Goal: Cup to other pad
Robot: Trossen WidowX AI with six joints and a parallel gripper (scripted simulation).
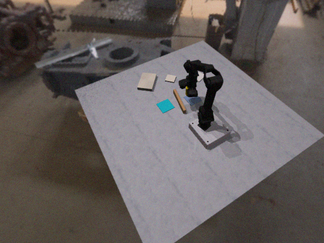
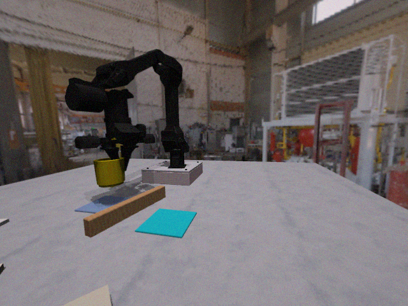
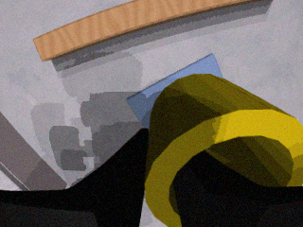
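Now: gripper tip 15 cm to the right of the teal pad, 10 cm short of it and 10 cm above it. Also, from my gripper tip: wooden bar (8 cm below, 6 cm ahead, 5 cm to the left); then small beige tile (29 cm ahead, 9 cm below, 8 cm to the right); then yellow cup (2 cm to the right, 2 cm ahead).
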